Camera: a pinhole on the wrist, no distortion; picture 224 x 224 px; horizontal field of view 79.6 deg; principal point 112.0 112.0 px. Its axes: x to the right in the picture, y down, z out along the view. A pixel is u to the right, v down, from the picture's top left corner.
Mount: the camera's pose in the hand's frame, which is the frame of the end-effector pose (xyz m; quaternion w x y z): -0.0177 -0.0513 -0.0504 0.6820 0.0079 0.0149 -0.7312
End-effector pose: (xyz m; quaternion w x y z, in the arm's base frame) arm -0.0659 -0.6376 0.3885 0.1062 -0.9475 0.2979 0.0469
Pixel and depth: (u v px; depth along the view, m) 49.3 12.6 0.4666
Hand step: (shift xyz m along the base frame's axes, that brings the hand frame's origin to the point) -0.3914 0.1483 -0.3933
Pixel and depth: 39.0 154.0 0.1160
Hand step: 0.0148 -0.0020 -0.0699
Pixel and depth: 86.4 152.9 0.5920
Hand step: 0.1124 0.0039 -0.5600
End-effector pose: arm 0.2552 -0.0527 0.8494 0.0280 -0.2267 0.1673 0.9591
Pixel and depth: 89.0 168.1 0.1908
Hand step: -0.1146 0.0741 0.0796
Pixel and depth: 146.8 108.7 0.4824
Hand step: -0.1269 0.3232 0.3163
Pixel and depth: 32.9 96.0 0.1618
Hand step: -0.0280 0.0014 0.1214
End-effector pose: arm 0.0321 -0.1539 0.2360 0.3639 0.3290 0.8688 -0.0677
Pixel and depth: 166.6 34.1 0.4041
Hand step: 0.2091 -0.4247 -0.1051
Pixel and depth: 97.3 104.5 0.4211
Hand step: 0.2257 -0.1643 -0.2492
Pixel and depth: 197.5 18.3 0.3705
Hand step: 0.1608 -0.4804 -0.0678
